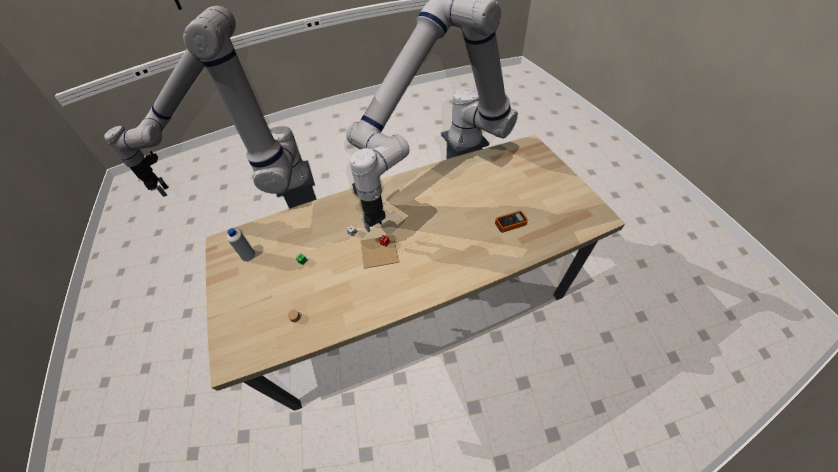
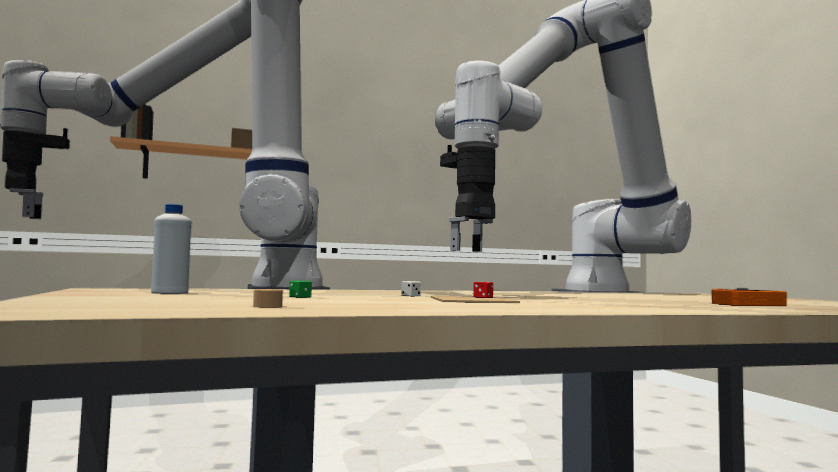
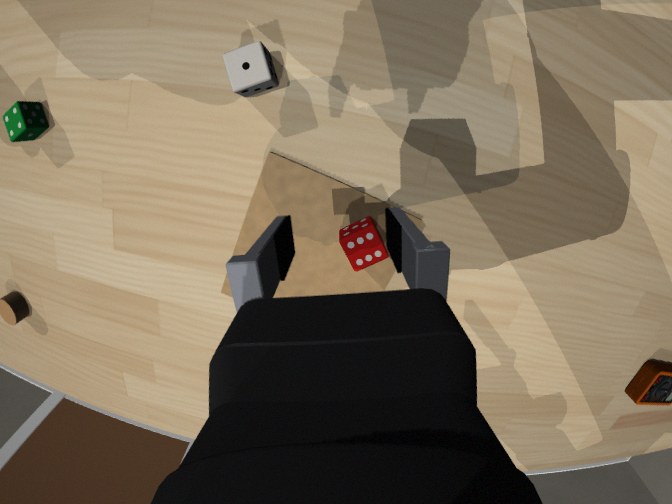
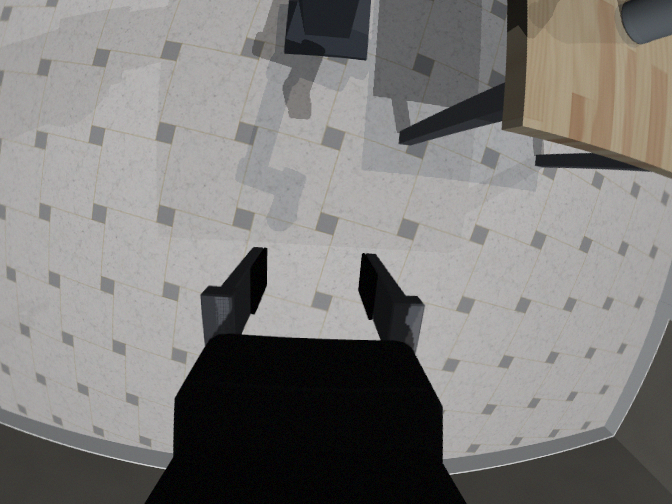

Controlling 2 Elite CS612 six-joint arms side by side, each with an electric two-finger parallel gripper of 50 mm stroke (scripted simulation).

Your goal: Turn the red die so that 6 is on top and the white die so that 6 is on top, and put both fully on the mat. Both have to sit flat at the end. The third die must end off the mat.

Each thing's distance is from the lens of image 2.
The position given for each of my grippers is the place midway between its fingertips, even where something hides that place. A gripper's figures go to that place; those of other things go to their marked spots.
my left gripper (image 2: 466, 251): 116 cm
my right gripper (image 2: 31, 217): 169 cm
orange multimeter (image 2: 741, 296): 132 cm
grey bottle (image 2: 172, 235): 118 cm
